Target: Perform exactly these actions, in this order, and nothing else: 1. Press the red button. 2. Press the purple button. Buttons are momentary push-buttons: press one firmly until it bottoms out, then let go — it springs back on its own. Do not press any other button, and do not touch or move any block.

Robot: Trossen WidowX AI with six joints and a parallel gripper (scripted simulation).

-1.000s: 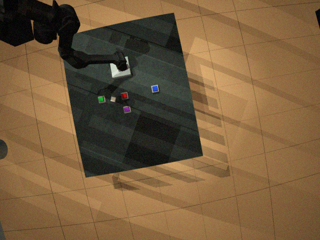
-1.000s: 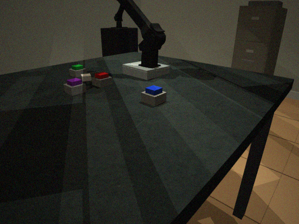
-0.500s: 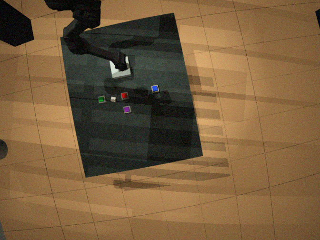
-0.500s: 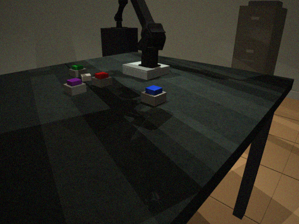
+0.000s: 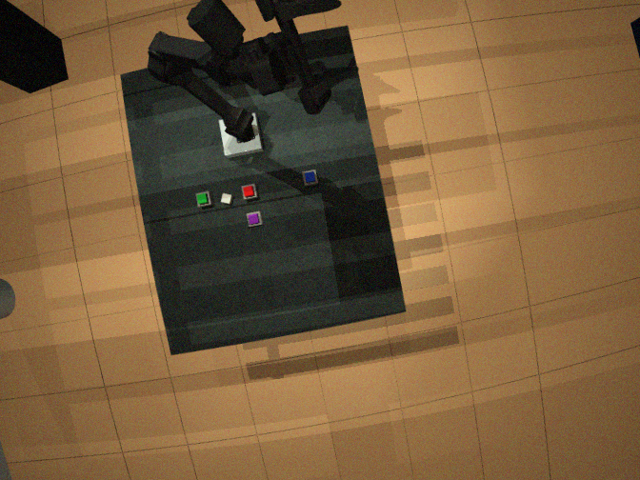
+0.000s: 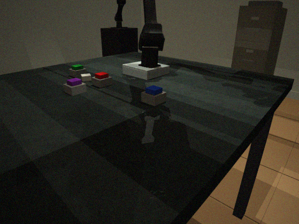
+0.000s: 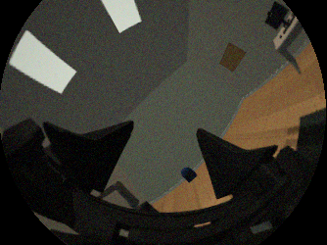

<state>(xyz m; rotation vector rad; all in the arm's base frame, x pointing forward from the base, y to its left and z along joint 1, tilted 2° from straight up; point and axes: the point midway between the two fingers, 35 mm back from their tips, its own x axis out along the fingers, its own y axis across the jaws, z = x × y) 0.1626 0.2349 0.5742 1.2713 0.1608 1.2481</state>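
Now: gripper tip 590 mm above the red button, 310 mm to the left of it and 50 mm short of it. Also, from my gripper tip: blue button: 590 mm below, 90 mm to the right, 50 mm ahead; then purple button: 590 mm below, 320 mm to the right, 140 mm ahead; then small pale block: 620 mm below, 400 mm to the right, 50 mm ahead.
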